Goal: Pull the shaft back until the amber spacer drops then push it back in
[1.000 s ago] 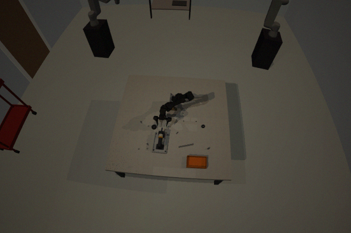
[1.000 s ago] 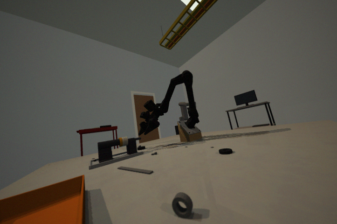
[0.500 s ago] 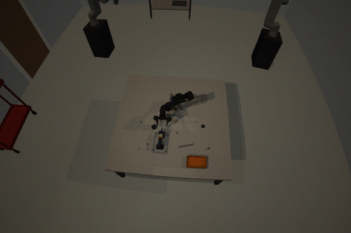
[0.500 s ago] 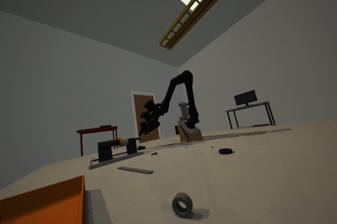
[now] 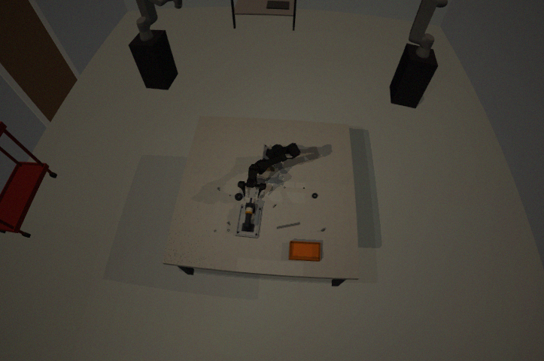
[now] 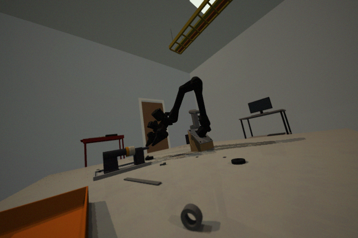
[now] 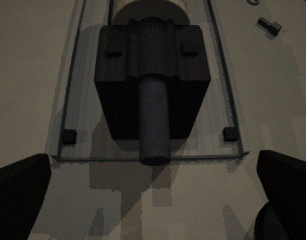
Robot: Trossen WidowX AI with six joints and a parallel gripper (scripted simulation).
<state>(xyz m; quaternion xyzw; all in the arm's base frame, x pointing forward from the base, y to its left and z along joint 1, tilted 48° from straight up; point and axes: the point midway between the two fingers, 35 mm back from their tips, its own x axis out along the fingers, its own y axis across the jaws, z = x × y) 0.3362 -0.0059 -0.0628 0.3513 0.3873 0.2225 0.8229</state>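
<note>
The shaft lies 70 mm ahead of my gripper tip, 10 mm to the left of it and 10 mm below it. Also, from my gripper tip: amber spacer 120 mm ahead, 10 mm to the left, 10 mm below; then pale spacer 100 mm ahead, 10 mm to the left, 10 mm below; then white spacer 110 mm ahead, 10 mm to the left, 10 mm below.
</note>
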